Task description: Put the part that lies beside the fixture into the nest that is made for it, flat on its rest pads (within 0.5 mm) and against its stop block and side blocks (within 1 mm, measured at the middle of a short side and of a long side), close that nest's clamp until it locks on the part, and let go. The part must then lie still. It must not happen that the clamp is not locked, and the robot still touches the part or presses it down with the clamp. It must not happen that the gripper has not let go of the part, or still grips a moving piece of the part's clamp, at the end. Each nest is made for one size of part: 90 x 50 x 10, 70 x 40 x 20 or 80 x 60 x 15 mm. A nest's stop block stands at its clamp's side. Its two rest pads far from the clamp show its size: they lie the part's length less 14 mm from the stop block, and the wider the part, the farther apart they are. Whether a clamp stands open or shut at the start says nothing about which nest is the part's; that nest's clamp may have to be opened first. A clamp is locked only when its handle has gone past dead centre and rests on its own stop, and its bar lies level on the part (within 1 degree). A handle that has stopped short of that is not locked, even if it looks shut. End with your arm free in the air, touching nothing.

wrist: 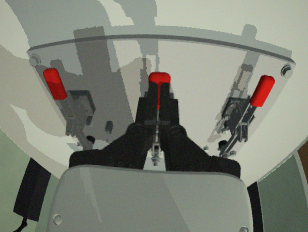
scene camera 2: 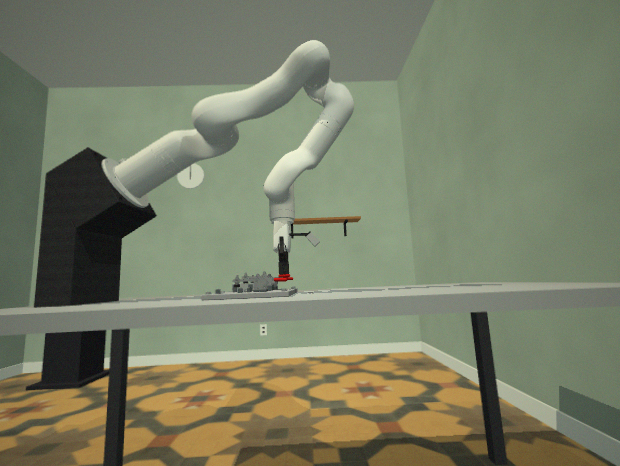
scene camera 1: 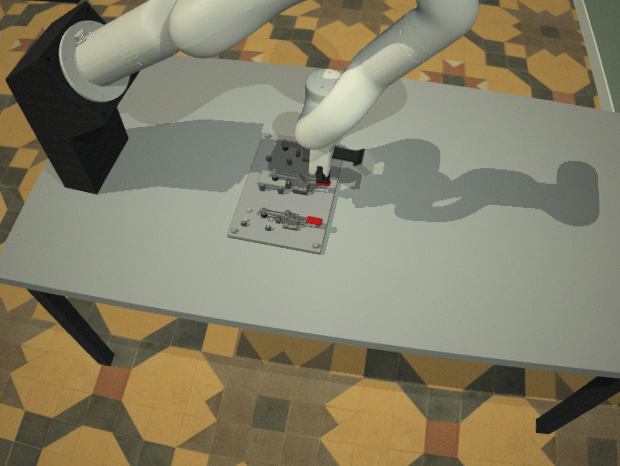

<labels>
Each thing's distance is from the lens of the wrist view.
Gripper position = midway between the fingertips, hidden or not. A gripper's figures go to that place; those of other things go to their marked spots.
my gripper [wrist: 158,95]: 14 cm
fixture plate [wrist: 204,73]: 19 cm
</labels>
